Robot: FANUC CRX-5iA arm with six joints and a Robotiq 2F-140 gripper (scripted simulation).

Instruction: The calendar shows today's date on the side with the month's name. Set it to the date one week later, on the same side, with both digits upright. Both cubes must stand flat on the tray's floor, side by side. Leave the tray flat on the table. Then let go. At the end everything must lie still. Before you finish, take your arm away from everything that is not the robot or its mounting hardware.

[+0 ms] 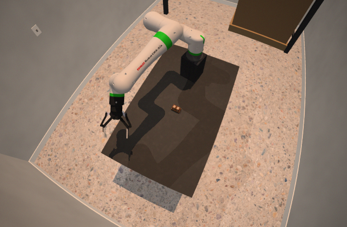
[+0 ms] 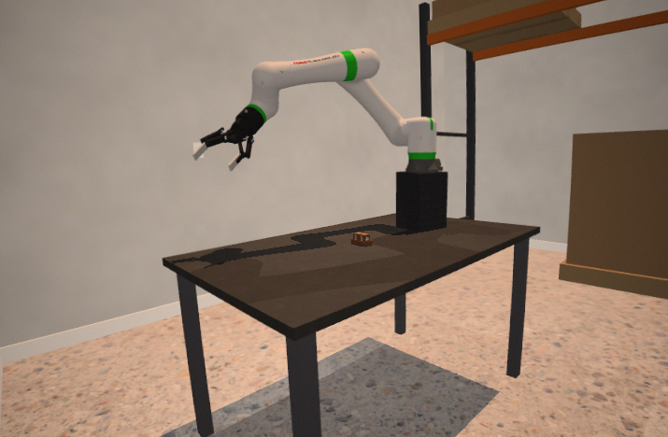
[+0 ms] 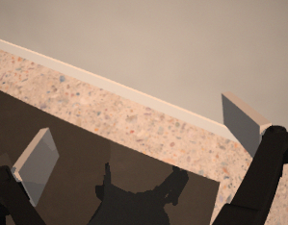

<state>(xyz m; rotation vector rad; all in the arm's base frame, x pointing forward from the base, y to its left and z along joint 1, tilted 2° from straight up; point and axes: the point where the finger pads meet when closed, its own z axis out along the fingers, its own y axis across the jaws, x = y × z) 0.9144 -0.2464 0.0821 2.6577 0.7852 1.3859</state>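
My hand is 48 cm past the brown tray, 34 cm above it and 24 cm to the right of it.
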